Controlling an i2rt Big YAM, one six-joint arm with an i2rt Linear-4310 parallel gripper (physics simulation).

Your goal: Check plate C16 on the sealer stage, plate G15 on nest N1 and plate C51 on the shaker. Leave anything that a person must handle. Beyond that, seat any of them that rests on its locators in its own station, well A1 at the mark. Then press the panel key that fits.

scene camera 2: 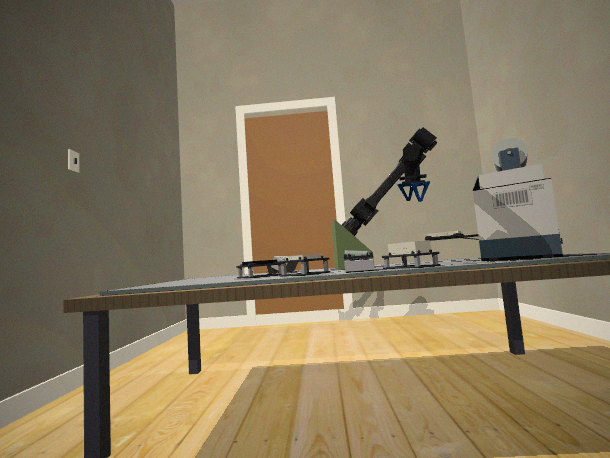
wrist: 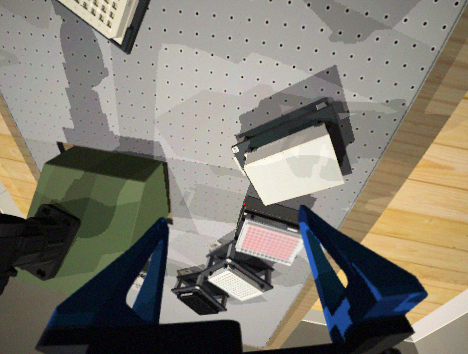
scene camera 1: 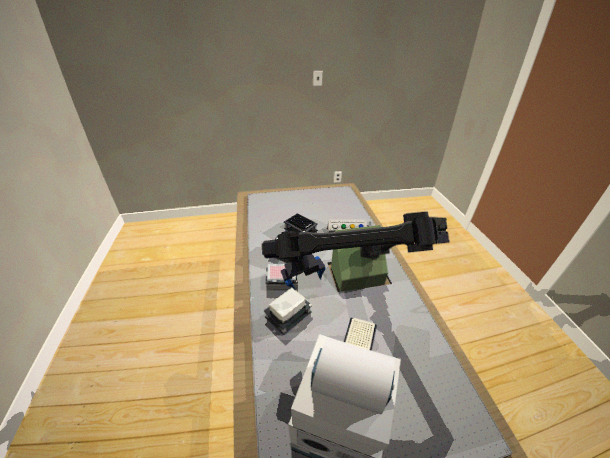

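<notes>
My gripper (scene camera 1: 305,279) (scene camera 2: 414,200) (wrist: 232,217) is open and empty, high above the table. A pink-filled plate (scene camera 1: 276,272) (wrist: 270,242) lies on the low dark shaker. A cream plate (scene camera 1: 360,333) (scene camera 2: 445,234) (wrist: 102,15) lies on the stage in front of the white sealer (scene camera 1: 345,420) (scene camera 2: 520,215). A white plate (wrist: 240,282) lies on a raised nest beyond the shaker; the arm hides it in scene camera 1. The panel (scene camera 1: 348,223) has white, green, yellow and blue keys. Plate labels, the nest's name and exact seating cannot be read.
A tall cream block (scene camera 1: 288,305) (scene camera 2: 410,247) (wrist: 295,165) stands on a nest between shaker and sealer. A black plate (scene camera 1: 300,222) (wrist: 199,301) lies on the far nest. The green arm base (scene camera 1: 360,270) (scene camera 2: 345,250) (wrist: 100,190) stands beside the shaker.
</notes>
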